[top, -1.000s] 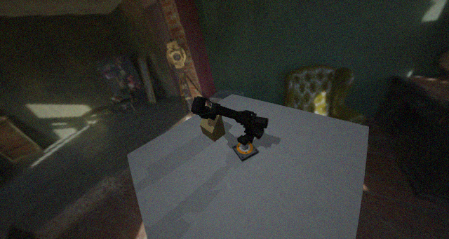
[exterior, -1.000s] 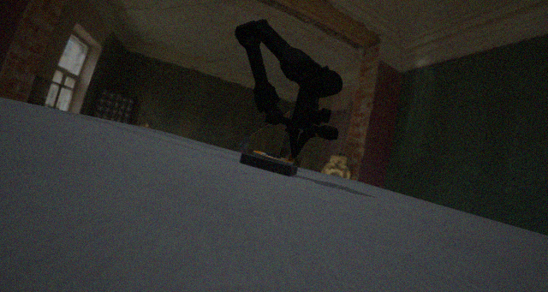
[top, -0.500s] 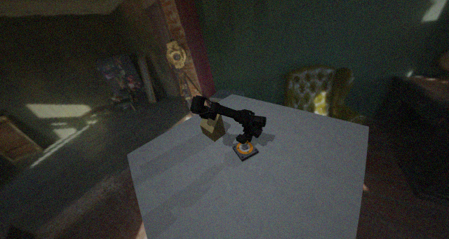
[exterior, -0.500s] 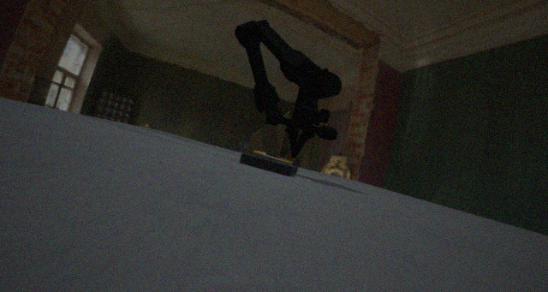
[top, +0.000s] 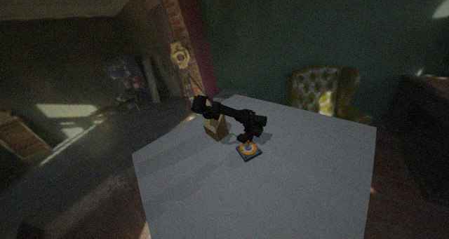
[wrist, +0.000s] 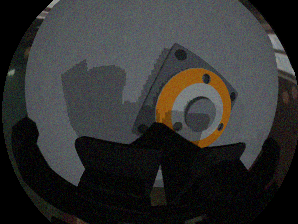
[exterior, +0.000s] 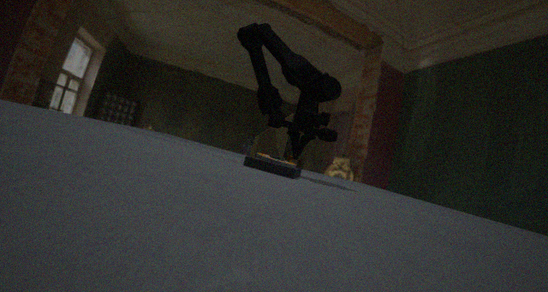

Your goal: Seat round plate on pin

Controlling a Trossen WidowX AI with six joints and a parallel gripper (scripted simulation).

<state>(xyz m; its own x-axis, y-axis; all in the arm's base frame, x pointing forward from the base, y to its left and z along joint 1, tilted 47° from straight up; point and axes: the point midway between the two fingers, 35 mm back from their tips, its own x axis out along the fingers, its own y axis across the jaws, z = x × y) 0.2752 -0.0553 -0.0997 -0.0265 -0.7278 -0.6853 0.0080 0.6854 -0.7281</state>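
My gripper tip is now 3 cm to the left of the round orange plate and 1 cm above it. Round my gripper tip: dark square base: 5 cm to the right, 2 cm below, 1 cm ahead.
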